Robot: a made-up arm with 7 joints. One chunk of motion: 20 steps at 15 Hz.
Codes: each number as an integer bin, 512 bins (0 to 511) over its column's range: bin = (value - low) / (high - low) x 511, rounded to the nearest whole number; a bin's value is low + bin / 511 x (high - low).
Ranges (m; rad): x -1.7..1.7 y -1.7..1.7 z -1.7..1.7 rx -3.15..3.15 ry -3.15..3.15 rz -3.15..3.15
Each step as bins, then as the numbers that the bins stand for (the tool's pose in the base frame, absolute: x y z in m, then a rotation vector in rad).
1 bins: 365 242 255 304 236 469
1 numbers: 0.7286 -0.0898 -0.0033 0.5979 -0.2404 2.6322
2 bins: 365 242 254 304 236 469
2 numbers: 0.7286 -0.0898 -0.0100 0.5979 -0.2404 2.6322
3 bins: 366 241 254 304 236 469
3 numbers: 0.7352 -0.0965 -0.0100 0.5979 -0.2404 2.6322
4 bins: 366 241 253 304 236 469
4 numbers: 0.7352 -0.0965 -0.0166 0.5979 -0.2404 2.6322
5 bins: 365 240 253 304 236 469
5 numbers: 0.7286 -0.1031 -0.0166 0.5979 -0.2404 2.6322
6 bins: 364 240 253 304 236 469
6 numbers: 0.7219 -0.1031 -0.0166 0.5979 -0.2404 2.6322
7 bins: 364 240 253 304 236 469
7 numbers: 0.7219 -0.1031 -0.0166 0.5979 -0.2404 2.6322
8 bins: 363 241 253 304 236 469
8 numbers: 0.7153 -0.0965 -0.0166 0.5979 -0.2404 2.6322
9 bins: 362 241 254 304 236 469
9 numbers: 0.7086 -0.0965 -0.0100 0.5979 -0.2404 2.6322
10 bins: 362 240 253 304 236 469
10 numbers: 0.7086 -0.1031 -0.0166 0.5979 -0.2404 2.6322
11 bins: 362 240 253 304 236 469
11 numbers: 0.7086 -0.1031 -0.0166 0.5979 -0.2404 2.6322
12 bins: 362 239 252 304 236 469
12 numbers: 0.7086 -0.1098 -0.0233 0.5979 -0.2404 2.6322
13 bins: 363 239 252 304 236 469
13 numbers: 0.7153 -0.1098 -0.0233 0.5979 -0.2404 2.6322
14 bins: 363 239 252 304 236 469
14 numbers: 0.7153 -0.1098 -0.0233 0.5979 -0.2404 2.6322
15 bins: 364 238 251 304 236 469
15 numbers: 0.7219 -0.1164 -0.0299 0.5979 -0.2404 2.6322
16 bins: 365 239 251 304 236 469
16 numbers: 0.7286 -0.1098 -0.0299 0.5979 -0.2404 2.6322
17 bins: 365 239 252 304 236 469
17 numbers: 0.7286 -0.1098 -0.0233 0.5979 -0.2404 2.6322
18 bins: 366 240 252 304 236 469
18 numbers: 0.7352 -0.1031 -0.0233 0.5979 -0.2404 2.6322
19 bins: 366 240 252 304 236 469
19 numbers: 0.7352 -0.1031 -0.0233 0.5979 -0.2404 2.6322
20 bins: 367 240 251 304 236 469
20 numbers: 0.7419 -0.1031 -0.0299 0.5979 -0.2404 2.6322
